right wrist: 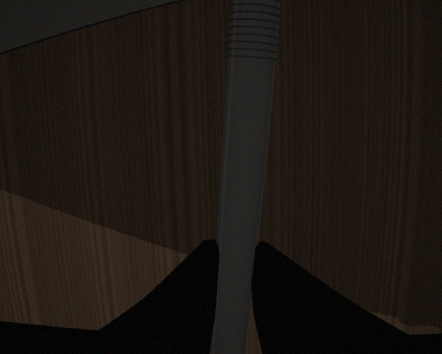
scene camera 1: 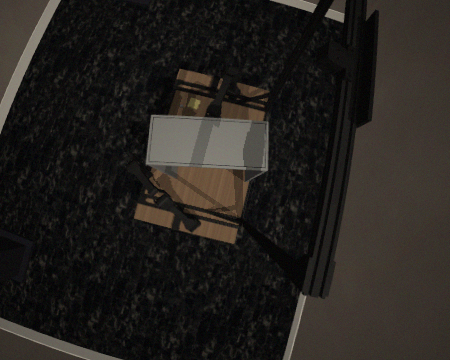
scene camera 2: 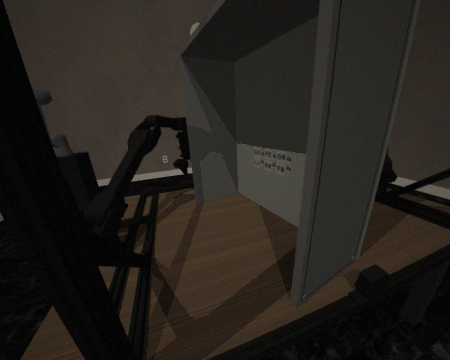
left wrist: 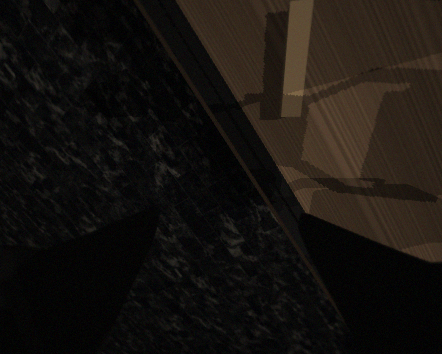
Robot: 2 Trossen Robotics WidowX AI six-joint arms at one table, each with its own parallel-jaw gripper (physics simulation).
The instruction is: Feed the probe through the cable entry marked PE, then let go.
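A grey open-fronted cabinet stands on the wooden table. Small labels sit in two rows low on its back wall; the one marked PE is in the upper row. The probe is a grey rod with a ribbed tip, pointing away over the table. My right gripper is shut on it; it shows in the right wrist view only. My left gripper is open and empty, beside the cabinet's outer left wall, over the table edge.
A small yellow item lies on the table behind the cabinet. A pale tan strip shows on the table in the left wrist view. Black frame rails run along the table. A dark speckled floor surrounds it.
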